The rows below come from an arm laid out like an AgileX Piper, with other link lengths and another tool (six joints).
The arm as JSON. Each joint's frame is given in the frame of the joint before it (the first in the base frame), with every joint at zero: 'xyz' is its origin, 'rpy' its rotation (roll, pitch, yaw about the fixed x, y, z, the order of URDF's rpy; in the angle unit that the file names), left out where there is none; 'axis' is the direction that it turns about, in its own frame. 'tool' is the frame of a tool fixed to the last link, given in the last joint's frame.
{
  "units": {
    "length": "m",
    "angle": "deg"
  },
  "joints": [
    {
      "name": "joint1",
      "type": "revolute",
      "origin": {
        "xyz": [
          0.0,
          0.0,
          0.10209
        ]
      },
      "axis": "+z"
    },
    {
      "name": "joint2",
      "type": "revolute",
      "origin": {
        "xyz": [
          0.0,
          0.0,
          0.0
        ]
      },
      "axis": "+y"
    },
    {
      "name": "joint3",
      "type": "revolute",
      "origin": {
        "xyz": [
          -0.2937,
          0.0,
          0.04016
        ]
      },
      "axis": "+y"
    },
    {
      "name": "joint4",
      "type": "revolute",
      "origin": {
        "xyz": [
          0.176,
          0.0,
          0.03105
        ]
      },
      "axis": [
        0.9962,
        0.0,
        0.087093
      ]
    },
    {
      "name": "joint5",
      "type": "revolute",
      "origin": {
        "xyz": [
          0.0,
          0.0,
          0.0
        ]
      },
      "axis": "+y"
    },
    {
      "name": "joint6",
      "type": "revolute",
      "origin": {
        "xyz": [
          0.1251,
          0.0,
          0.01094
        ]
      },
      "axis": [
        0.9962,
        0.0,
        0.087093
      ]
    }
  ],
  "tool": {
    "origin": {
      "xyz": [
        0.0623,
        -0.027,
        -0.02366
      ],
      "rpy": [
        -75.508,
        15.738,
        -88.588
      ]
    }
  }
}
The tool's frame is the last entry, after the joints.
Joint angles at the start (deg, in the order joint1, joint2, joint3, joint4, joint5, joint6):
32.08 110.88 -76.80 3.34 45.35 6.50
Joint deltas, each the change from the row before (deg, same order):
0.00 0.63 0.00 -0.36 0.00 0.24
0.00 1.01 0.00 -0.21 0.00 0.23
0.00 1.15 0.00 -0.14 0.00 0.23
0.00 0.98 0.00 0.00 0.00 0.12
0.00 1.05 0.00 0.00 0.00 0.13
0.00 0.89 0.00 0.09 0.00 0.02
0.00 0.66 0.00 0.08 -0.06 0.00
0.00 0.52 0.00 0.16 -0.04 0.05
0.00 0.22 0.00 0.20 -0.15 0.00
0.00 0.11 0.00 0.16 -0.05 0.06
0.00 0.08 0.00 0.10 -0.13 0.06
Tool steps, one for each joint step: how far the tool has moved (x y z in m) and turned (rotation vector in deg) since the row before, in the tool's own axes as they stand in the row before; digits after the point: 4 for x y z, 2 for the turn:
0.0013 0.0010 0.0032 -0.47 0.49 -0.07
0.0013 0.0021 0.0051 -0.86 0.57 0.03
0.0012 0.0025 0.0059 -1.00 0.59 0.08
0.0008 0.0022 0.0050 -0.89 0.43 0.08
0.0008 0.0024 0.0054 -0.95 0.46 0.09
0.0005 0.0021 0.0046 -0.83 0.33 0.06
0.0003 0.0014 0.0035 -0.56 0.22 0.04
0.0000 0.0013 0.0027 -0.48 0.13 0.16
-0.0005 0.0003 0.0013 -0.12 -0.07 0.16
-0.0004 0.0003 0.0006 -0.10 -0.05 0.19
-0.0004 0.0000 0.0005 0.02 -0.06 0.15

